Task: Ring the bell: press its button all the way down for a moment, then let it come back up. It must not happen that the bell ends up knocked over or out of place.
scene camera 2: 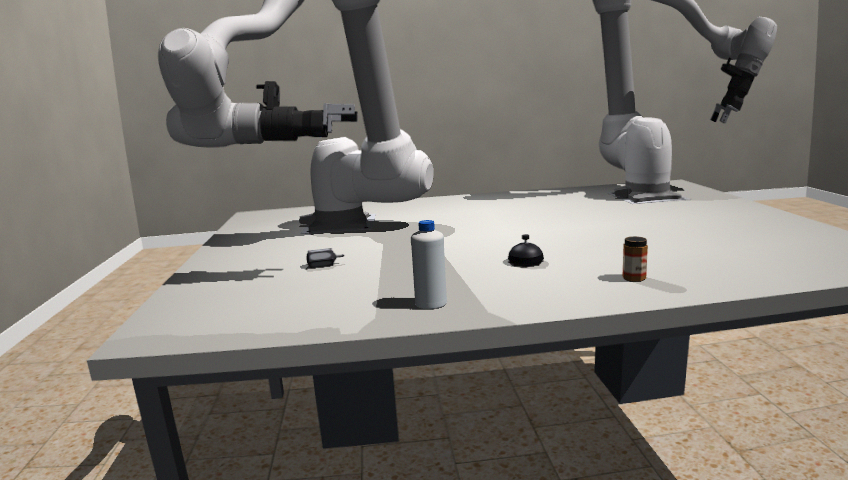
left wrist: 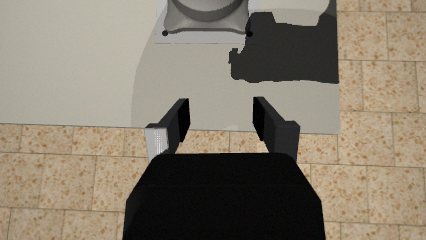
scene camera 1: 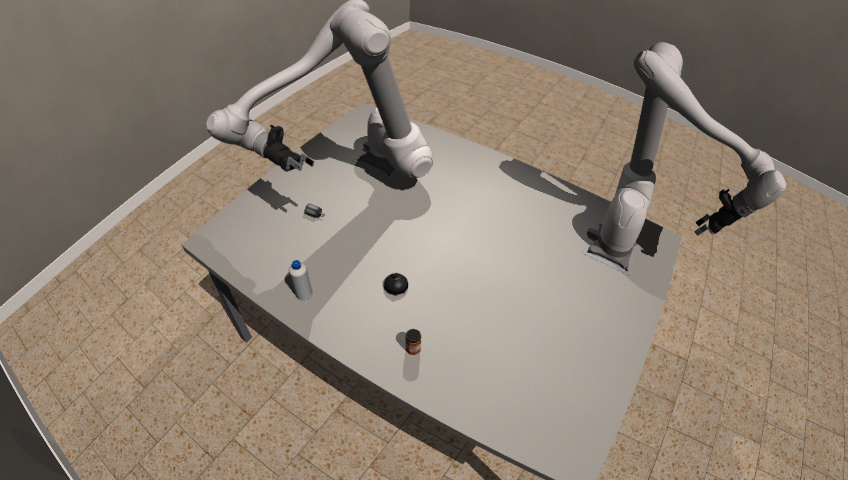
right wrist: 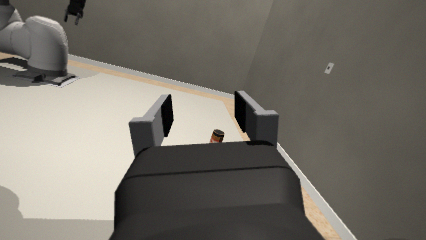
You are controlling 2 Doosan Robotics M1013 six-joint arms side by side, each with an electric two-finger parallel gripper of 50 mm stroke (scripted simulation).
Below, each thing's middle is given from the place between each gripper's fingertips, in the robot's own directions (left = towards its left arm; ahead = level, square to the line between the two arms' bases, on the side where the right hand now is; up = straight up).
Now: right hand (scene camera 2: 355, 113) 4 cm short of the black domed bell (scene camera 2: 523, 254), 38 cm to the right of it and 33 cm above it. Also, from my right hand: spice jar (scene camera 2: 635, 249) 23 cm ahead, 56 cm to the left, 33 cm below.
The spice jar lies 81 cm ahead of my left hand (scene camera 2: 717, 121), 79 cm to the right of it and 23 cm below it. Also, from my left hand: black domed bell (97 cm to the right, 62 cm ahead, 23 cm below).
